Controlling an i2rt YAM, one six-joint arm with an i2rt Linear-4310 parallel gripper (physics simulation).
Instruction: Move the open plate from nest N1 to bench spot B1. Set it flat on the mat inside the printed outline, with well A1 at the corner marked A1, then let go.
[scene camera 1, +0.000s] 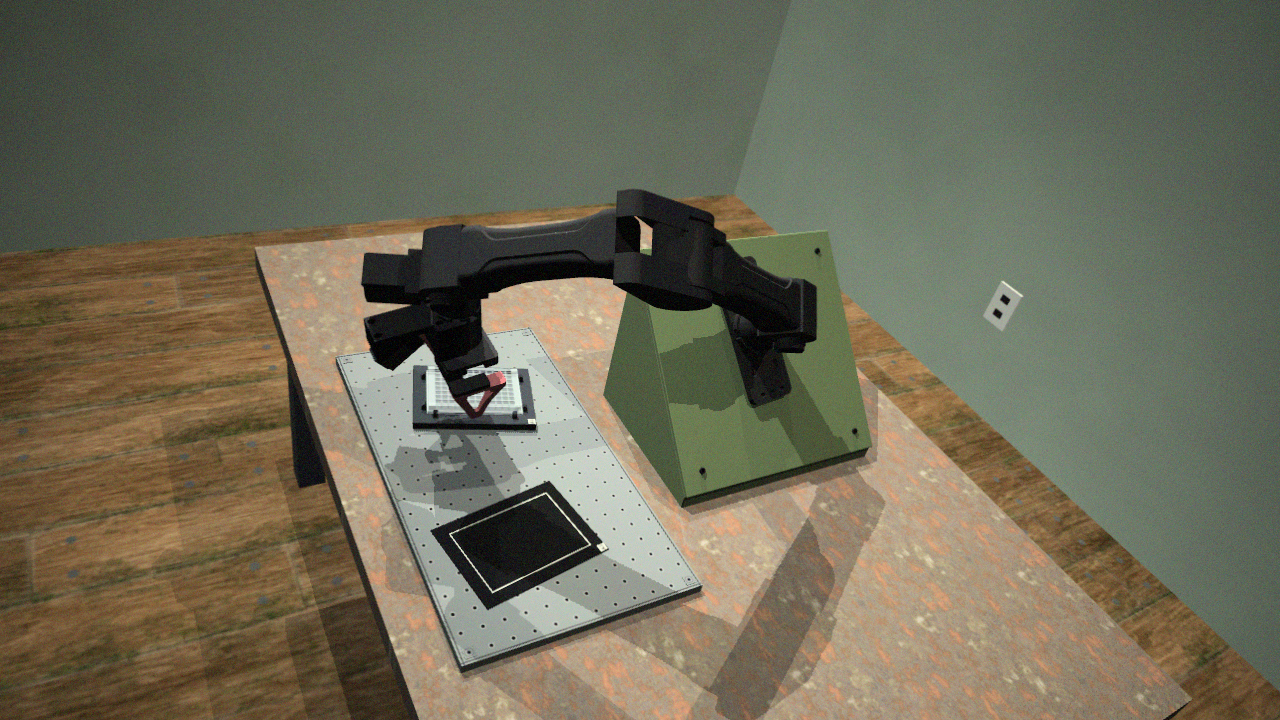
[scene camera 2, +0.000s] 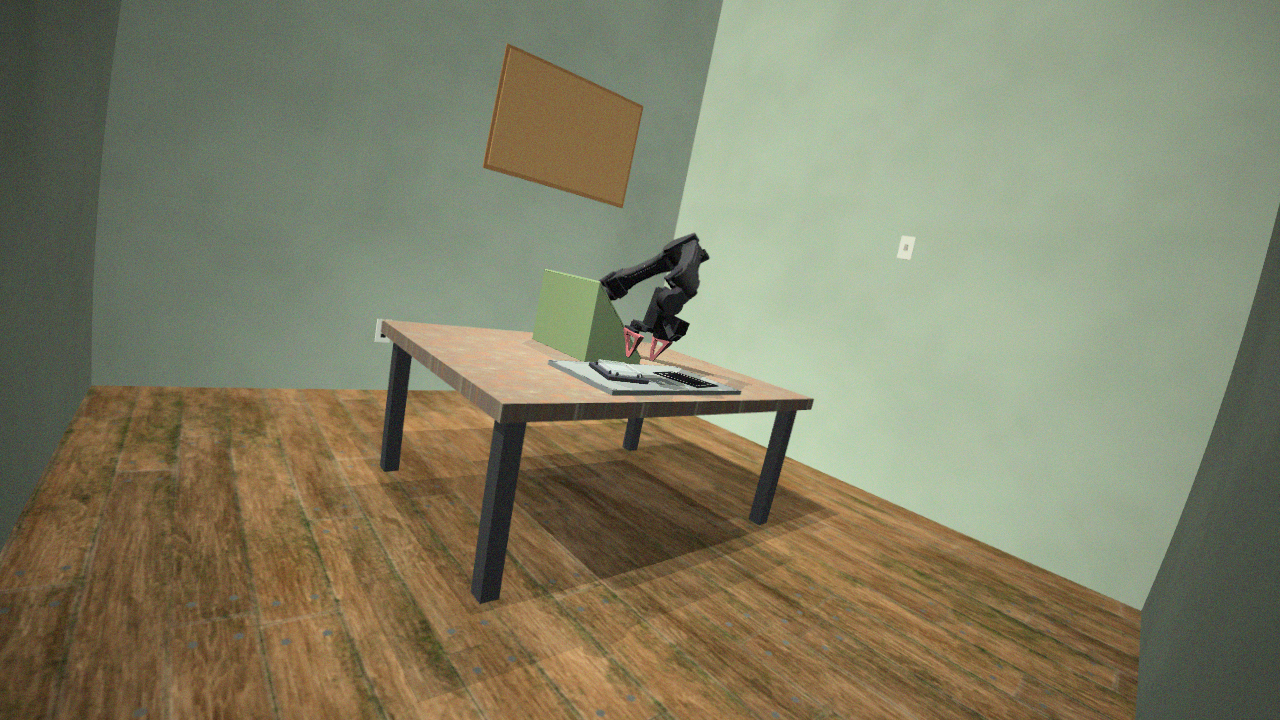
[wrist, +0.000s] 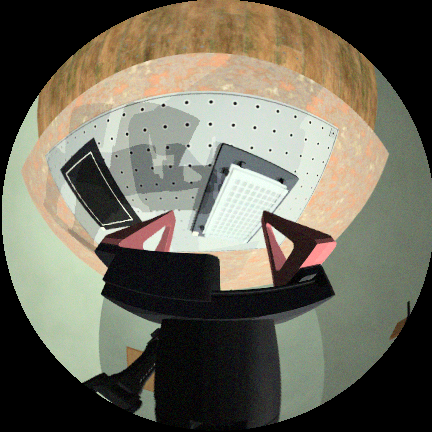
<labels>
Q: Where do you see a white well plate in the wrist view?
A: At 235, 215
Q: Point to a black B1 pad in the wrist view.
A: At 85, 172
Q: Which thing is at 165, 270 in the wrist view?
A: My gripper.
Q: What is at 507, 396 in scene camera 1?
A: A white well plate.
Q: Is my gripper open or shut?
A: Open.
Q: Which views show my gripper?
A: Scene camera 1, scene camera 2 and the wrist view: all of them.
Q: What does my gripper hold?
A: Nothing.
</labels>
